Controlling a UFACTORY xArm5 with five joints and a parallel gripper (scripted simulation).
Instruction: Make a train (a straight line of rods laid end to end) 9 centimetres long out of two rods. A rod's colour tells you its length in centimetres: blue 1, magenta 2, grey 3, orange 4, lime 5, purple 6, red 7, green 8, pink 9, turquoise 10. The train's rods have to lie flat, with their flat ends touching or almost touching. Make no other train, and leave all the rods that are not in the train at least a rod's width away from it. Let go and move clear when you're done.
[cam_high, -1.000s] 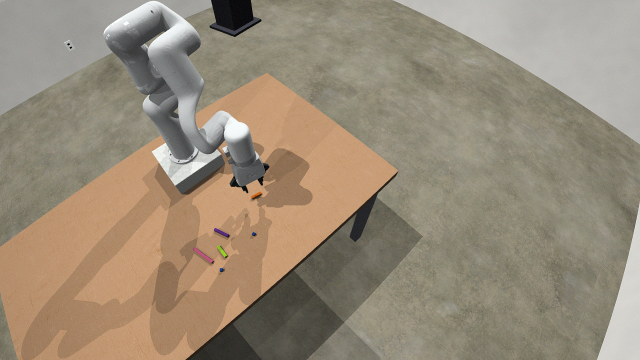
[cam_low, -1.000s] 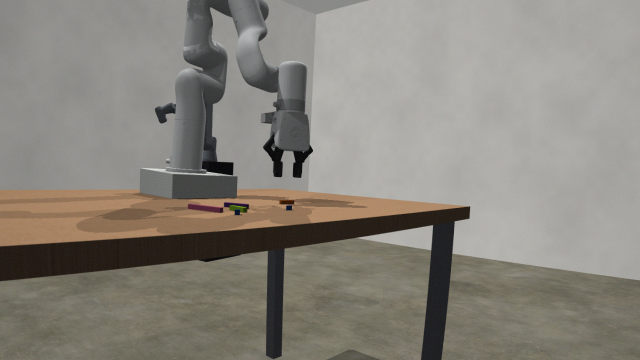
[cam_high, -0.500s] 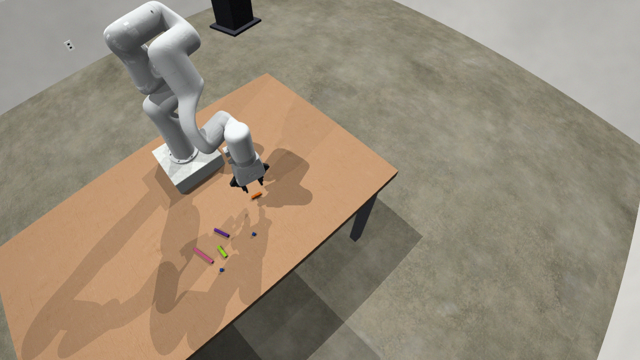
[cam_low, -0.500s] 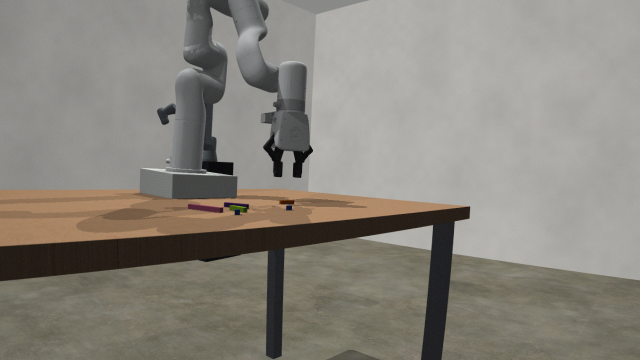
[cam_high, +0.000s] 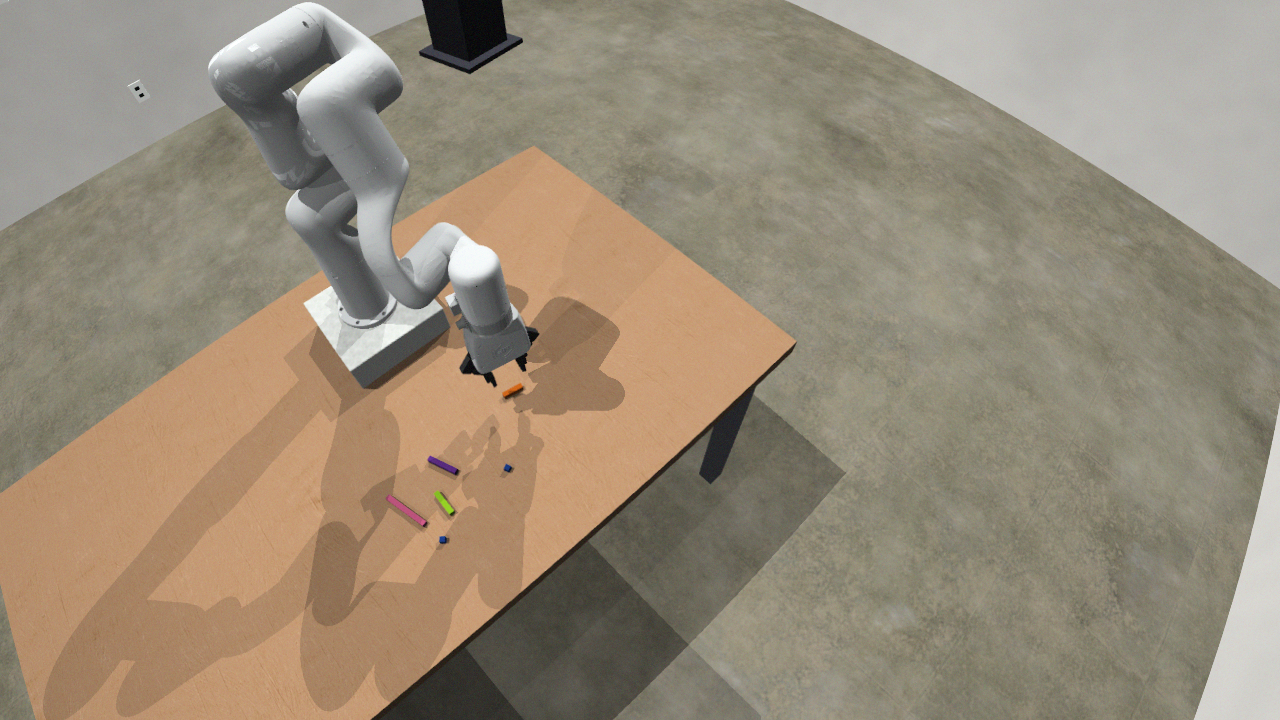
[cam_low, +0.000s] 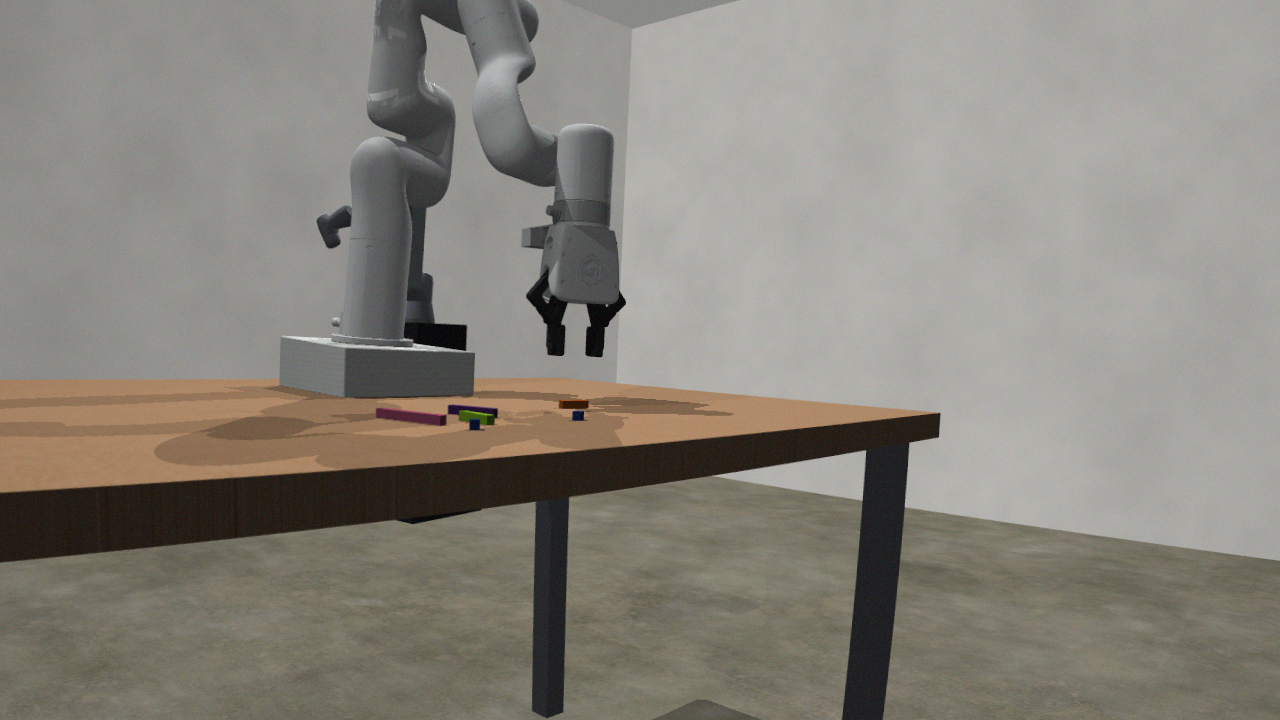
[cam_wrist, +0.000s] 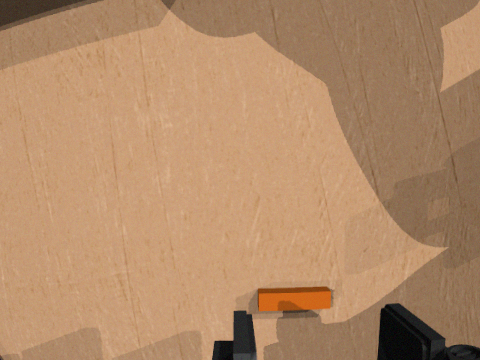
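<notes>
My hand is 80 mm above the orange rod. From my hand the other things lie so: pink rod 300 mm to the right, 80 mm below; purple rod 190 mm to the right, 80 mm below; lime rod 240 mm to the right, 80 mm below, 50 mm ahead.
</notes>
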